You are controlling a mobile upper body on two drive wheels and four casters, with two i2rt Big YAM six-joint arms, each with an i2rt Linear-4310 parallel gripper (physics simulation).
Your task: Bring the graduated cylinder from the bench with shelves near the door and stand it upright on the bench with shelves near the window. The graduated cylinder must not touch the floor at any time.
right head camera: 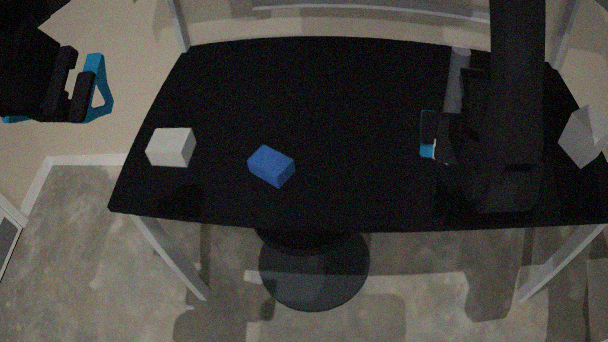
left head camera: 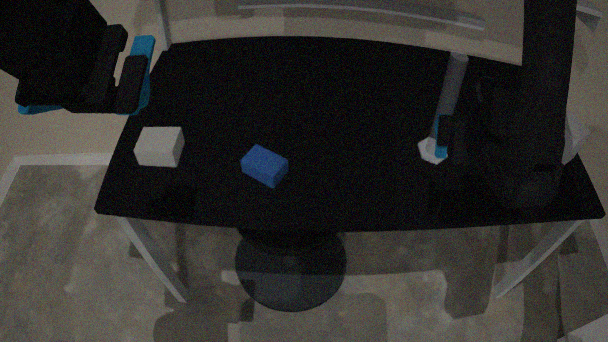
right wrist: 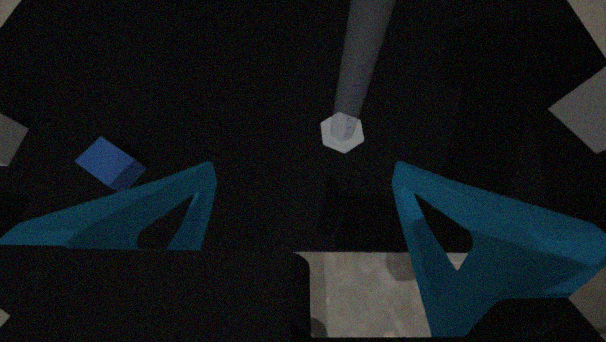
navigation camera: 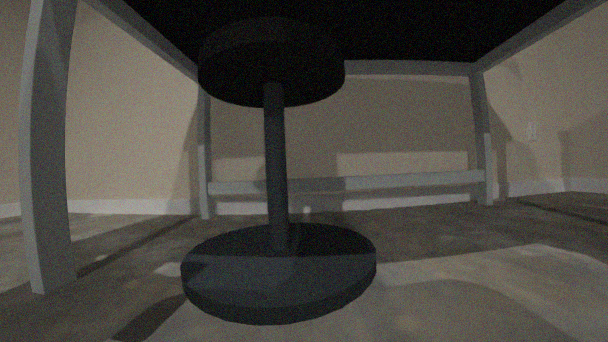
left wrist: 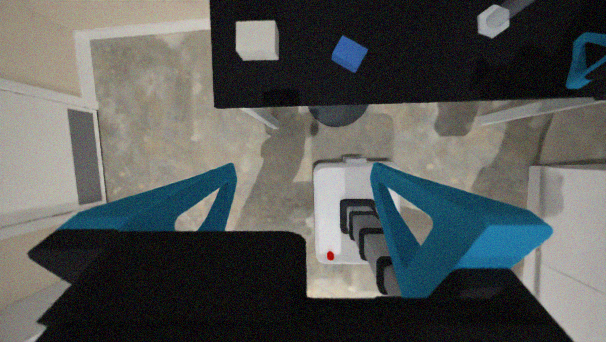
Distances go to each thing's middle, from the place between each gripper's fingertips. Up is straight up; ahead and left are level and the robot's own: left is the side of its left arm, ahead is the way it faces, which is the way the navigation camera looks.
Now: the graduated cylinder [left head camera: 458, 61] 220 mm ahead of my right hand, 80 mm to the right of it and 140 mm below it.
Now: the graduated cylinder 390 mm ahead of my left hand, 540 mm to the right of it and 360 mm below it.
